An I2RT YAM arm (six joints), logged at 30 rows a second.
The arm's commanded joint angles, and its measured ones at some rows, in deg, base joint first. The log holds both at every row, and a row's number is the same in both.
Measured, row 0:
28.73 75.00 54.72 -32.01 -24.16 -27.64
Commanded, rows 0 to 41:
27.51 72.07 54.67 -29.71 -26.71 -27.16
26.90 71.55 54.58 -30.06 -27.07 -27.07
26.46 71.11 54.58 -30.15 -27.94 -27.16
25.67 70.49 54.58 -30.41 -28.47 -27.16
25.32 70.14 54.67 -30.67 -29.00 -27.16
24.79 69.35 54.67 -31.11 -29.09 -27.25
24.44 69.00 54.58 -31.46 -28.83 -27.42
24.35 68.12 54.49 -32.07 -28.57 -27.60
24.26 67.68 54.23 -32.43 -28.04 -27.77
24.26 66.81 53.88 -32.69 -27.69 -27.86
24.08 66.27 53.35 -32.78 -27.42 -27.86
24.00 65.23 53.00 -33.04 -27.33 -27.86
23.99 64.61 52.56 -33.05 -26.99 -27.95
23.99 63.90 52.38 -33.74 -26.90 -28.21
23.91 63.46 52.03 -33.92 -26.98 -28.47
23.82 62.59 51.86 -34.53 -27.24 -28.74
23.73 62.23 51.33 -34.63 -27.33 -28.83
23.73 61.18 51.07 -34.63 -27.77 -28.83
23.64 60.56 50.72 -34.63 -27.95 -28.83
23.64 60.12 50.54 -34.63 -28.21 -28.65
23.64 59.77 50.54 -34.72 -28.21 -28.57
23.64 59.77 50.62 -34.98 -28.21 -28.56
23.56 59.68 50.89 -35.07 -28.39 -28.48
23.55 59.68 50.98 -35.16 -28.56 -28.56
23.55 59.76 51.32 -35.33 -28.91 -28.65
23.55 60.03 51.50 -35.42 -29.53 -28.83
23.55 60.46 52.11 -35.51 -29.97 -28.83
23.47 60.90 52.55 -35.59 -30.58 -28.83
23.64 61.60 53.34 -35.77 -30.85 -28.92
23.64 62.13 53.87 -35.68 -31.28 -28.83
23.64 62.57 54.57 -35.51 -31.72 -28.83
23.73 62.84 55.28 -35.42 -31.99 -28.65
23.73 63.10 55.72 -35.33 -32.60 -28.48
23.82 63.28 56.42 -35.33 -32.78 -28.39
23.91 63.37 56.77 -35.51 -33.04 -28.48
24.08 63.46 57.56 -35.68 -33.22 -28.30
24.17 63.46 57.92 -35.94 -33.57 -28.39
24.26 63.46 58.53 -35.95 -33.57 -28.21
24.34 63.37 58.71 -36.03 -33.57 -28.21
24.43 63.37 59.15 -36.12 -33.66 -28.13
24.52 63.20 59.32 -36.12 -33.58 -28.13
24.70 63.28 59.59 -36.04 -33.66 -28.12
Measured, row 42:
24.05 63.90 56.16 -36.80 -31.75 -28.29
